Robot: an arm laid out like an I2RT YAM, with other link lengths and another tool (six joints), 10 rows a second.
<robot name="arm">
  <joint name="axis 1" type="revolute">
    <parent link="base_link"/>
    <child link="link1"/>
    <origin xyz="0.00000 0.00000 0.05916"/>
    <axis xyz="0 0 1"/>
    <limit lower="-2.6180" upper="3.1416"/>
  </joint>
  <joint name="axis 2" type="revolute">
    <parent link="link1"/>
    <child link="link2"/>
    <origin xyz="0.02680 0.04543 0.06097"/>
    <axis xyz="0 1 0"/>
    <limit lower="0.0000" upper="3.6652"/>
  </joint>
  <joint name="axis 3" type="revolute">
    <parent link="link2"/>
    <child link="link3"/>
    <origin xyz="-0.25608 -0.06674 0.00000"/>
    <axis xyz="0 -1 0"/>
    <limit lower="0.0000" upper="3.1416"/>
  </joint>
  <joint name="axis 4" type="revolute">
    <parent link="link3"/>
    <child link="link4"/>
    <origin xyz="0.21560 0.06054 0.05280"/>
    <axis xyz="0 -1 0"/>
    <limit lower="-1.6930" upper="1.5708"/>
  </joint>
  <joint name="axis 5" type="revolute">
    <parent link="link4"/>
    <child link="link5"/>
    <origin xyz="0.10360 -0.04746 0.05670"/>
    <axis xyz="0 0 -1"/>
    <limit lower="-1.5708" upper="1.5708"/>
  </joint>
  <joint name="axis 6" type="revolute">
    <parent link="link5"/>
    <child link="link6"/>
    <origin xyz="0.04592 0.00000 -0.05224"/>
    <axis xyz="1 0 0"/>
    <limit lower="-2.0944" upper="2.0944"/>
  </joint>
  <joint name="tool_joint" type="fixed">
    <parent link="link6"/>
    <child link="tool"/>
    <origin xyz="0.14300 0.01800 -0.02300" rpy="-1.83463 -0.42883 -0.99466"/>
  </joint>
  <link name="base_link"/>
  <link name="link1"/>
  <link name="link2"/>
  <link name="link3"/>
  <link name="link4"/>
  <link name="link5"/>
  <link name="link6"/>
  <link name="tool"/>
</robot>
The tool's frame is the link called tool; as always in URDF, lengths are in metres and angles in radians.
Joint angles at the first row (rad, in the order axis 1, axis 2, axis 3, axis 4, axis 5, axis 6):
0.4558, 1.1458, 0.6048, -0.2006, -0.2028, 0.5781
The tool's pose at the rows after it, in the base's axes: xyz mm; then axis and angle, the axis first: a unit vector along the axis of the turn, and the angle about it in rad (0 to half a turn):
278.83 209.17 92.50 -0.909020 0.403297 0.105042 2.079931
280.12 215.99 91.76 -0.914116 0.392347 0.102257 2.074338
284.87 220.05 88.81 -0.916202 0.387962 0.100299 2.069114
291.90 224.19 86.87 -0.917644 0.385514 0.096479 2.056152
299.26 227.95 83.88 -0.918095 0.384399 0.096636 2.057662
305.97 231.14 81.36 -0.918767 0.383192 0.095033 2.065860
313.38 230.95 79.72 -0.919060 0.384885 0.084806 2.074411
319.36 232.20 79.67 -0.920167 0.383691 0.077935 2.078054
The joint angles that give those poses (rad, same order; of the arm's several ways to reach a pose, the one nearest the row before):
0.4749, 1.1687, 0.6052, -0.1692, -0.2121, 0.5739
0.4952, 1.1860, 0.5984, -0.1309, -0.2034, 0.5722
0.4993, 1.2180, 0.5937, -0.0855, -0.2026, 0.5701
0.4998, 1.2545, 0.5891, -0.0287, -0.2029, 0.5721
0.4985, 1.3013, 0.6050, 0.0009, -0.2045, 0.5688
0.5001, 1.3422, 0.6277, 0.0138, -0.1994, 0.5627
0.4990, 1.3693, 0.6434, 0.0251, -0.1814, 0.5557
0.4994, 1.3915, 0.6593, 0.0344, -0.1711, 0.5493

